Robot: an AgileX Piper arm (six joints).
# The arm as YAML. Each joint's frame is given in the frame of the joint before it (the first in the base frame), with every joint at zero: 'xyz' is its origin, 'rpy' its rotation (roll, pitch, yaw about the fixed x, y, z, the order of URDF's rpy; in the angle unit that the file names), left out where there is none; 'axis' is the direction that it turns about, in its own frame. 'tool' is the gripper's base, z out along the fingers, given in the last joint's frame.
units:
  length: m
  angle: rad
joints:
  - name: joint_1
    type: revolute
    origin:
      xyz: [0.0, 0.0, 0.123]
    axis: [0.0, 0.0, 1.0]
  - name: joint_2
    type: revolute
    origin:
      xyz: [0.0, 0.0, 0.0]
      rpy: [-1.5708, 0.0, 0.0]
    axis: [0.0, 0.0, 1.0]
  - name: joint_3
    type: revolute
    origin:
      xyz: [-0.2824, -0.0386, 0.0]
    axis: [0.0, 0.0, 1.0]
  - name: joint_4
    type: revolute
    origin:
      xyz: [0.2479, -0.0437, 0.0]
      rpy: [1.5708, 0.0, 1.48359]
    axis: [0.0, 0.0, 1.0]
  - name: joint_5
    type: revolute
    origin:
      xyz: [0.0, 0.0, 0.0]
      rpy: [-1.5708, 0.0, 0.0]
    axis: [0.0, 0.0, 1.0]
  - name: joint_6
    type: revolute
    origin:
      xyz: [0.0, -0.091, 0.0]
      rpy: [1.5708, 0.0, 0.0]
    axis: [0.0, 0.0, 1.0]
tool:
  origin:
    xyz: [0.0, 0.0, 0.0]
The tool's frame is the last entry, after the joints.
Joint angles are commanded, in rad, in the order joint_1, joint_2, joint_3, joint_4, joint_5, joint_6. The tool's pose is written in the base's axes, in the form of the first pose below.
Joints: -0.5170 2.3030 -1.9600 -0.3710 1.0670 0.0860
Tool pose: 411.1 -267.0 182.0 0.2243 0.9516 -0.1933 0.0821
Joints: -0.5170 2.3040 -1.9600 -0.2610 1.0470 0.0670
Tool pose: 416.3 -260.1 179.3 0.2355 0.9553 -0.1468 0.1018
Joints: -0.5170 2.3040 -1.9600 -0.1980 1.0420 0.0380
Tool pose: 418.9 -255.9 178.4 0.2337 0.9586 -0.1207 0.1094
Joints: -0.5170 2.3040 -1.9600 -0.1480 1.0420 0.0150
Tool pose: 420.6 -252.5 177.7 0.2324 0.9607 -0.0997 0.1140
